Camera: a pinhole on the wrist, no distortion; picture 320 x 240 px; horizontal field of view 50.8 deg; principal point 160.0 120.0 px. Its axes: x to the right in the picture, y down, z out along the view. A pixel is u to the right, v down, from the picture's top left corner.
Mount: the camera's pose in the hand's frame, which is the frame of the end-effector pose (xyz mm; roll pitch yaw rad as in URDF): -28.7 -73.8 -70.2 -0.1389 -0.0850 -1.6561
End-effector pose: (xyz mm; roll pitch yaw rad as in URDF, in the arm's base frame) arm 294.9 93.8 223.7 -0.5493 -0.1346 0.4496
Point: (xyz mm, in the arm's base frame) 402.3 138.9 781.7
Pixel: 309 223
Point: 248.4 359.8 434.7
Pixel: 19 168
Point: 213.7 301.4 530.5
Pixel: 105 130
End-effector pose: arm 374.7 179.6 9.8 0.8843 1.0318 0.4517
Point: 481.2 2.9 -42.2
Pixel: 273 205
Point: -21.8 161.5 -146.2
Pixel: behind the camera
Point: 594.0 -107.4 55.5
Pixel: 260 102
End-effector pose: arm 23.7 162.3 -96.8 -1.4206 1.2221 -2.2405
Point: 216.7 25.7 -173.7
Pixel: 24 162
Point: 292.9 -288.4 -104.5
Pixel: 197 132
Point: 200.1 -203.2 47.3
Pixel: 257 43
